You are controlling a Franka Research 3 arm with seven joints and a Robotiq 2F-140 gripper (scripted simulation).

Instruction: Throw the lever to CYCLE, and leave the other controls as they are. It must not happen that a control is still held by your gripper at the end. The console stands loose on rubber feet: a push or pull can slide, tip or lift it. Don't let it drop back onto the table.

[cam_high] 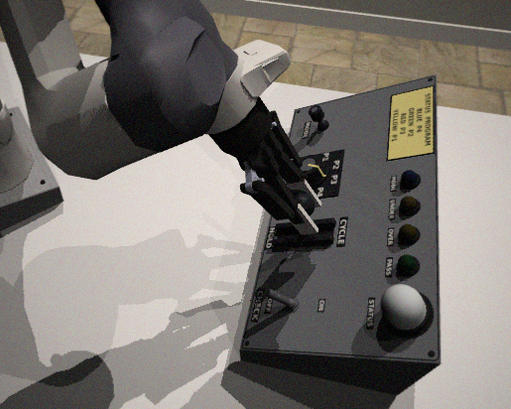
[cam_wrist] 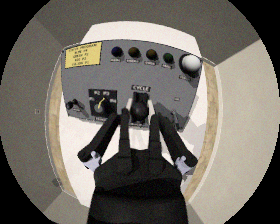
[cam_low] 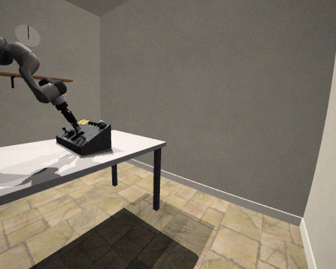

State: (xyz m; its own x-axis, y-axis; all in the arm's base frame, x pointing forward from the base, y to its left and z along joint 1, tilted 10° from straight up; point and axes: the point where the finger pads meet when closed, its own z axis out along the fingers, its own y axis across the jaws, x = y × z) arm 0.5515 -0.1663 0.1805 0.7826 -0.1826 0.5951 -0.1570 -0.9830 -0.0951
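My hand is 4 cm above the lever. From my hand the other things lie so: program dial: 11 cm to the left, 6 cm below, 3 cm ahead; then dark grey sloped console: 8 cm below, 6 cm ahead, 5 cm to the left; then check switch: 12 cm to the right, 7 cm below, 2 cm behind.
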